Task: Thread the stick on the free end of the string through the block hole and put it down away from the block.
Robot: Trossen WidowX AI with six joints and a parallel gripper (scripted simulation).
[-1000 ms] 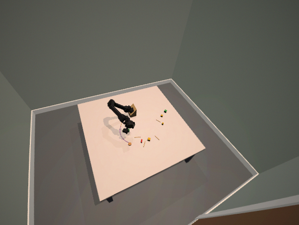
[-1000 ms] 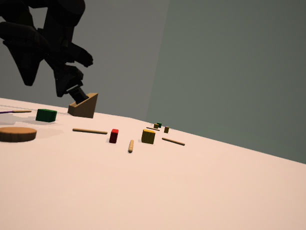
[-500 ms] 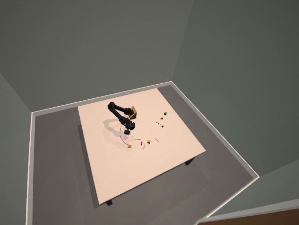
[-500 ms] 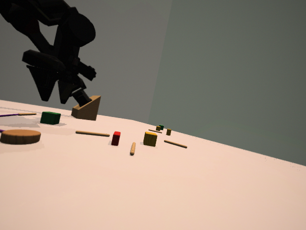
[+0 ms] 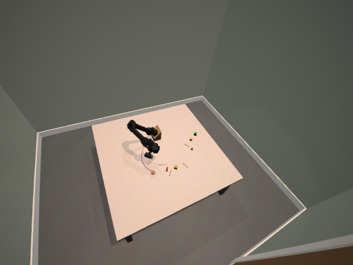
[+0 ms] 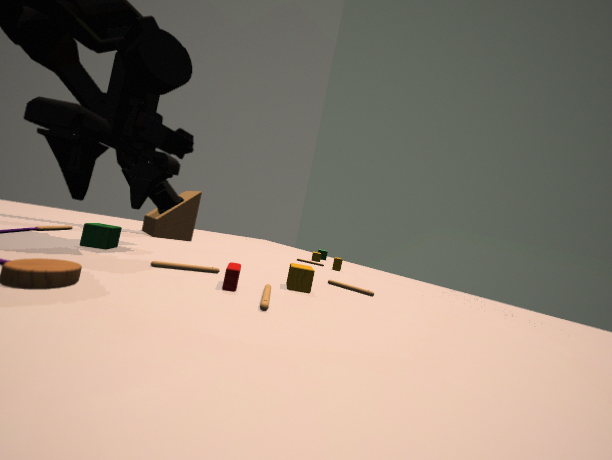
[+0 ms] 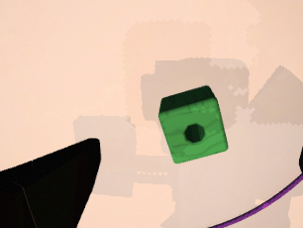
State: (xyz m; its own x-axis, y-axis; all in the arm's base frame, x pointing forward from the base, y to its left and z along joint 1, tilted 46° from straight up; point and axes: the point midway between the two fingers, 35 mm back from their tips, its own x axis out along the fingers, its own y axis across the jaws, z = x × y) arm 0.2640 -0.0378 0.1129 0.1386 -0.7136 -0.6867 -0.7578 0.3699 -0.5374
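My gripper tip is 5 cm above the green block. The rest, counted from my gripper tip: red block: 18 cm ahead, 12 cm to the left, 5 cm below; then thin wooden stick: 11 cm behind, 7 cm to the right, 6 cm below; then round wooden button: 18 cm ahead, 5 cm below, 2 cm to the right.
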